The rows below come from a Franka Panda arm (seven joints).
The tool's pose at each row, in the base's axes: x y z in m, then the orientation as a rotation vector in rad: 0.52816 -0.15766 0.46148 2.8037 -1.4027 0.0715; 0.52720 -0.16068 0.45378 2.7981 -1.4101 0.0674; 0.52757 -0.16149 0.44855 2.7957 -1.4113 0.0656; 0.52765 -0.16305 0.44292 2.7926 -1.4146 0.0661; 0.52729 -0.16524 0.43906 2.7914 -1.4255 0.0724; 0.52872 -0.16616 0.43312 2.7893 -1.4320 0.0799; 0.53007 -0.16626 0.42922 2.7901 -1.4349 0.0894; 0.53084 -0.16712 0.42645 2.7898 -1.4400 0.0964
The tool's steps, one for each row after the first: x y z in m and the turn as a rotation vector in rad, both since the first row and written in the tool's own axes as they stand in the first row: 0.00151 0.00270 0.00773 -0.0029 -0.0015 0.0058; 0.00215 0.00297 0.01299 -0.0049 -0.0017 0.0071; 0.00320 0.00392 0.01866 -0.0059 -0.0009 0.0099; 0.00457 0.00558 0.02256 -0.0007 0.0009 0.0165; 0.00590 0.00508 0.02857 0.0025 0.0047 0.0208; 0.00662 0.00412 0.03252 0.0072 0.0090 0.0223; 0.00765 0.00406 0.03534 0.0111 0.0120 0.0254
